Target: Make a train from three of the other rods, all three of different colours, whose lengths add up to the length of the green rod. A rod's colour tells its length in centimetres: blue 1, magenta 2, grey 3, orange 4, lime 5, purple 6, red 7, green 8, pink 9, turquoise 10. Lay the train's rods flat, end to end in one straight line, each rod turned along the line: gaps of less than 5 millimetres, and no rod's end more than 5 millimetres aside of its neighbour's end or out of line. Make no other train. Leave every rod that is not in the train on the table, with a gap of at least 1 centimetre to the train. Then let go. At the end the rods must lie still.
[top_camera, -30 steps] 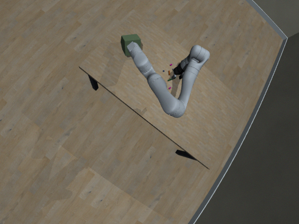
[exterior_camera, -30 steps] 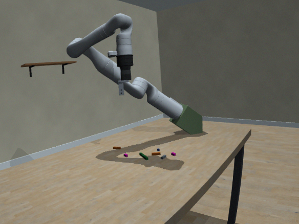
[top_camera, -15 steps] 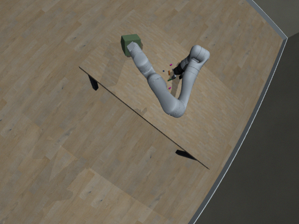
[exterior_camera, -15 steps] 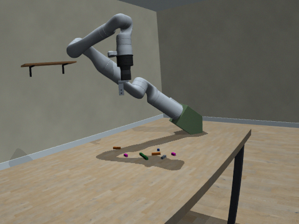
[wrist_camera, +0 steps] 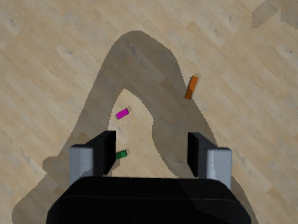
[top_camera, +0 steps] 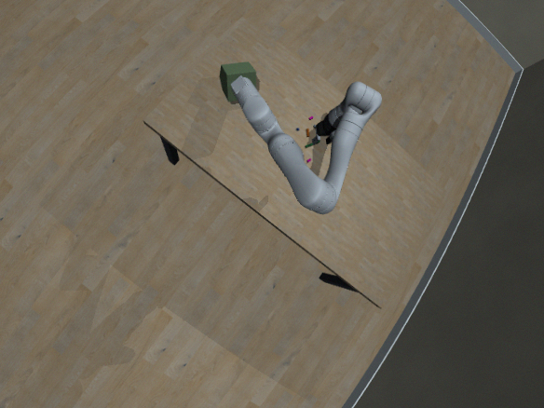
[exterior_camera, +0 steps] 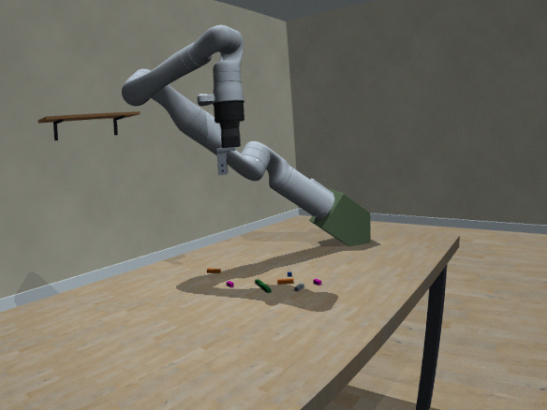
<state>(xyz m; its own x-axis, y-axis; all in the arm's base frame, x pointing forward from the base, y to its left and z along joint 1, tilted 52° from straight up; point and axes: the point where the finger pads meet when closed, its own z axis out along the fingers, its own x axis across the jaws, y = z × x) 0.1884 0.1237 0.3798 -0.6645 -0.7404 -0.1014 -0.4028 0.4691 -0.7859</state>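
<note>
Right now my hand is 290 mm above the blue rod, 140 mm to the right of it and 60 mm past it. From my hand the other things lie so: grey rod: 290 mm below, 200 mm to the left, 20 mm ahead; then green rod: 290 mm below, 110 mm to the left, 30 mm ahead.
</note>
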